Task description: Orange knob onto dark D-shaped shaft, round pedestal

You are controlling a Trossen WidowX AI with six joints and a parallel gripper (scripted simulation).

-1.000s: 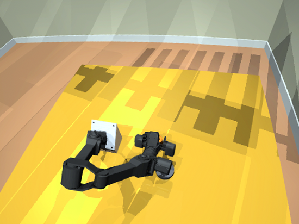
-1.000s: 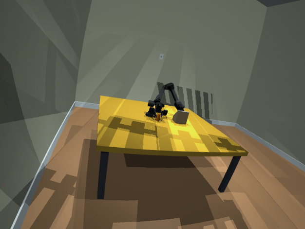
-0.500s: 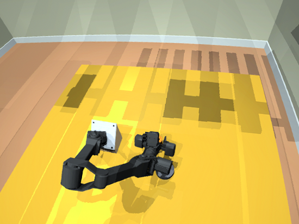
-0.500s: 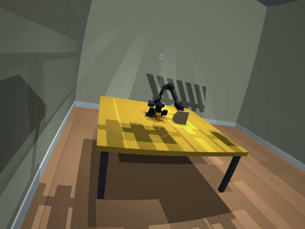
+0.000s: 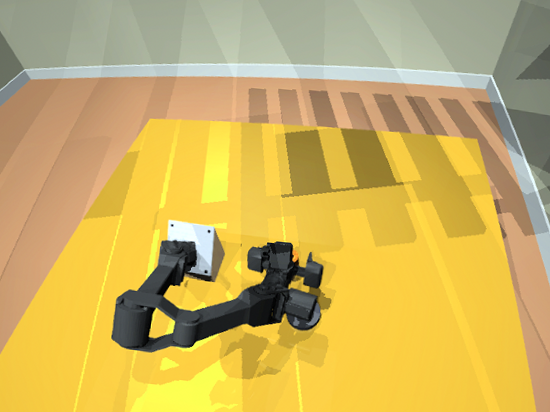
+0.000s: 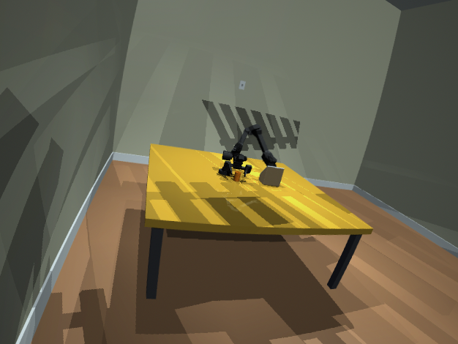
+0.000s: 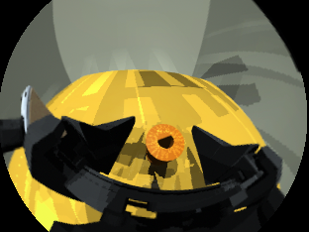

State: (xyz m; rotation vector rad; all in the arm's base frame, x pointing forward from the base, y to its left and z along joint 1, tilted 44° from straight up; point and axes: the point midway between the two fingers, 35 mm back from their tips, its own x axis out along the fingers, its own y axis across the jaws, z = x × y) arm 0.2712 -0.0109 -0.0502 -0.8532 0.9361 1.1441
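Right now my gripper tip is 3 cm to the left of the orange knob, 2 cm above it and 1 cm past it. From my gripper tip the other things lie so: round dark pedestal 16 cm to the right, 4 cm ahead, 2 cm below.
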